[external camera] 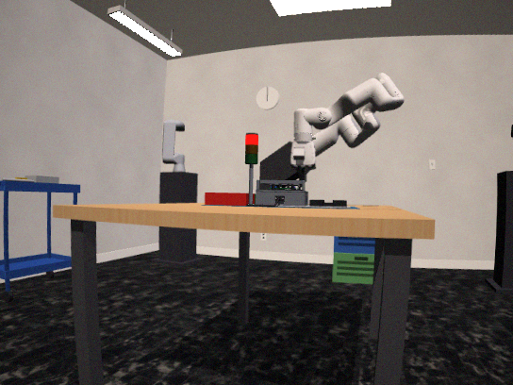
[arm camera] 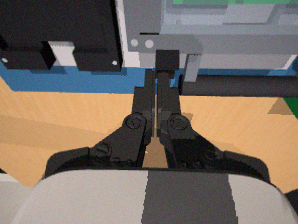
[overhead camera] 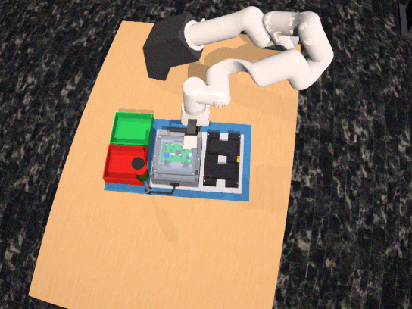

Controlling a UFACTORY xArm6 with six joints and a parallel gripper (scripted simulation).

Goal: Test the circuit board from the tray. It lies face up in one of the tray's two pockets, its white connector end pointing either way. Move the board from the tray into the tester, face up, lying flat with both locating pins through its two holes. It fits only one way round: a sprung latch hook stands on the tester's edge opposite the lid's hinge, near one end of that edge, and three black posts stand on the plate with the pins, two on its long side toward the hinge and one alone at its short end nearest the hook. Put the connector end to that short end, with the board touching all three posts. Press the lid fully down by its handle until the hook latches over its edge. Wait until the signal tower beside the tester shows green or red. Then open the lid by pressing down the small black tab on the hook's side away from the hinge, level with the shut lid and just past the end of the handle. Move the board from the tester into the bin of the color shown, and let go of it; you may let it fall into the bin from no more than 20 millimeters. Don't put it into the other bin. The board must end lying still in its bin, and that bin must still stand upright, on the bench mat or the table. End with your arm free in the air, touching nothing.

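Right now the black tab is 2 cm ahead of my hand and 2 cm below it. From my hand the other things lie so: tester plate 10 cm ahead, 4 cm to the right, 4 cm below; tester lid 10 cm ahead, 4 cm to the right, 2 cm below; green bin 3 cm ahead, 26 cm to the right, 10 cm below.
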